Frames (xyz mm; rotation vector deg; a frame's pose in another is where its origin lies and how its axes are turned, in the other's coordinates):
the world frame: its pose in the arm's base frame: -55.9 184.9 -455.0 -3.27 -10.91 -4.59
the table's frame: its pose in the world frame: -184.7 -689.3 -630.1 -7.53 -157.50 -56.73
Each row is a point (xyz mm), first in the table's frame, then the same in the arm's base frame.
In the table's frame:
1: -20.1 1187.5 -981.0
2: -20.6 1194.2 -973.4
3: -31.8 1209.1 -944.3
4: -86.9 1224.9 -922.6
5: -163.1 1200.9 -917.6
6: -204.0 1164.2 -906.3
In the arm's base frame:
1: -60.8 -175.7 420.9
2: -59.5 -165.8 418.8
3: -46.0 -137.6 404.0
4: 10.9 -117.4 393.8
5: 84.4 -140.9 372.3
6: 121.6 -167.3 339.6

